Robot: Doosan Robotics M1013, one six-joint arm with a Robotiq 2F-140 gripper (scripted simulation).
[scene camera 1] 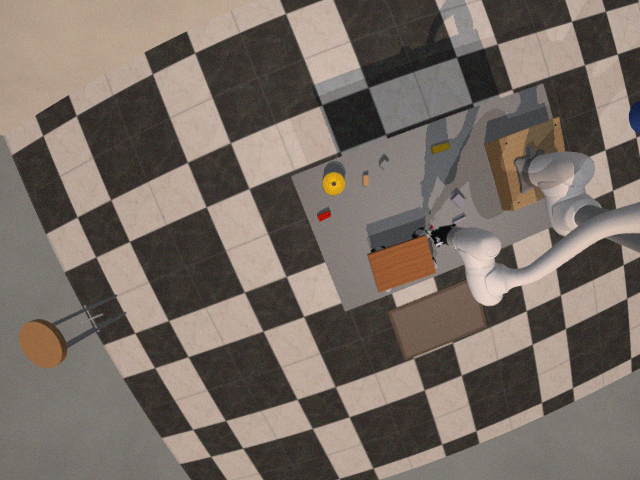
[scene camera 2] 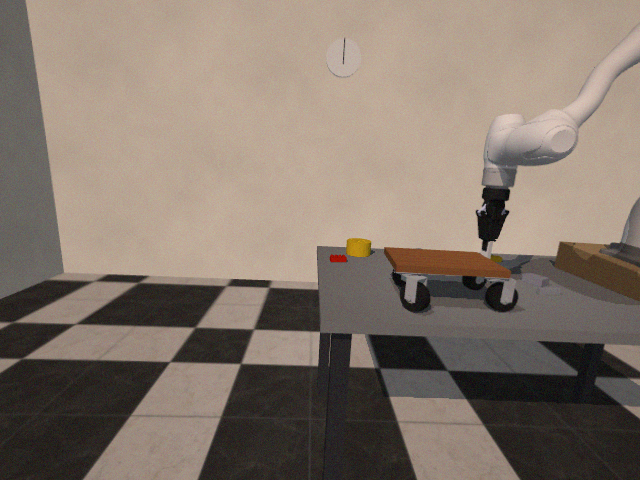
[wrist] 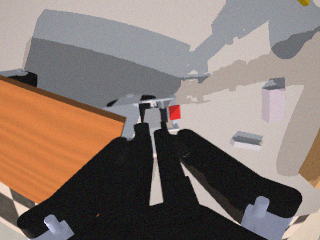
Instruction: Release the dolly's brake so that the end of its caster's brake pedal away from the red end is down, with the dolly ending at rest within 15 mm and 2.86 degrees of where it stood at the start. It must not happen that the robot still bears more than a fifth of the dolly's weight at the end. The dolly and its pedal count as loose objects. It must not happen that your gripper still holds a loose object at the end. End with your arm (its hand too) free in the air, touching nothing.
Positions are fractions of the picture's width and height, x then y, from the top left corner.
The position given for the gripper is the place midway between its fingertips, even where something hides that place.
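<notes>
The gripper (scene camera 2: 0.76, 0.54) is visible, and it appears in the wrist view (wrist: 0.48, 0.50) as well.
</notes>
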